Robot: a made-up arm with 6 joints.
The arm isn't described. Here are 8 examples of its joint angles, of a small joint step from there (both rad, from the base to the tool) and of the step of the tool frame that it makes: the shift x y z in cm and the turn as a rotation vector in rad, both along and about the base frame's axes.
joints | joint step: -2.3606 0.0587 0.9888 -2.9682 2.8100 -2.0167 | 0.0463 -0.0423 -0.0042 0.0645 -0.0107 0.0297
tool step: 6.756 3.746 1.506 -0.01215 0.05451 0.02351
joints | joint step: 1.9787 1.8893 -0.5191 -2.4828 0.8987 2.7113 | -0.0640 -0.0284 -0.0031 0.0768 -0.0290 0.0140
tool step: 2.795 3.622 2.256 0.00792 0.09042 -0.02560
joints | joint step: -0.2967 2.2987 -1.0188 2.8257 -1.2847 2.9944 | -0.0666 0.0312 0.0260 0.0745 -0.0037 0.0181
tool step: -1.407 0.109 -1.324 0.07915 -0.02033 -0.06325
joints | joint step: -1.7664 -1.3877 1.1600 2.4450 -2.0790 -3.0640 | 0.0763 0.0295 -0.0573 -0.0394 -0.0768 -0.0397
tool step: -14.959 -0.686 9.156 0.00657 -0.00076 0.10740
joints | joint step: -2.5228 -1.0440 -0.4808 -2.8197 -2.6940 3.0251 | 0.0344 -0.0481 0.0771 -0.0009 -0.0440 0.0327
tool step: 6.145 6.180 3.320 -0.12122 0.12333 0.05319
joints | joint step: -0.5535 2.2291 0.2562 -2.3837 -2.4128 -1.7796 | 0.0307 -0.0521 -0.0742 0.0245 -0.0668 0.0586
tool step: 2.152 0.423 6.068 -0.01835 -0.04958 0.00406
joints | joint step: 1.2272 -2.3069 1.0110 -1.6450 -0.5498 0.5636 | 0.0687 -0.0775 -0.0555 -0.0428 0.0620 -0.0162
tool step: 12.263 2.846 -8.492 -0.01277 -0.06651 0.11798
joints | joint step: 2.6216 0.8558 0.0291 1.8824 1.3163 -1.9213 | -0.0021 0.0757 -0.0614 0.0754 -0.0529 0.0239
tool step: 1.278 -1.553 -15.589 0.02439 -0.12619 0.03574
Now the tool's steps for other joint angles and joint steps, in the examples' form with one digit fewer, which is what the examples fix.
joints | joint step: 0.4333 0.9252 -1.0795 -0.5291 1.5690 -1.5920 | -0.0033 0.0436 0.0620 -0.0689 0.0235 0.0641
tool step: 3.05 1.79 -4.64 -0.0796 -0.0411 -0.0391
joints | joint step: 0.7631 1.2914 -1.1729 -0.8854 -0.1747 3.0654 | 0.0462 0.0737 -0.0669 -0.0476 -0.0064 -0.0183
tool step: -3.79 -0.07 1.82 -0.1409 0.0669 0.0061
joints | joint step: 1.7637 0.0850 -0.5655 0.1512 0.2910 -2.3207 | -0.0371 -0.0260 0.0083 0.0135 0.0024 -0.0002
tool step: 3.02 -1.49 2.62 0.0379 -0.0040 -0.0289
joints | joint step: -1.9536 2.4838 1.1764 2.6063 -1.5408 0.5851 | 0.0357 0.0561 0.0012 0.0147 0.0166 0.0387
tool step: 6.97 8.28 -5.43 0.0929 -0.0054 0.0456
